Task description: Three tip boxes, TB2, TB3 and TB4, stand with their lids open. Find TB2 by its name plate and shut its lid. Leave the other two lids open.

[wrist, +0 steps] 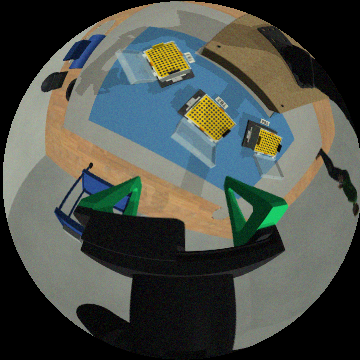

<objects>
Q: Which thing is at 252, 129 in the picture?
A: A tip box.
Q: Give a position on a clear lid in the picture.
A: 134, 64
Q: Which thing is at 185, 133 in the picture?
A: A clear lid.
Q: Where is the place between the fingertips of my gripper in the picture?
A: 182, 180
</objects>
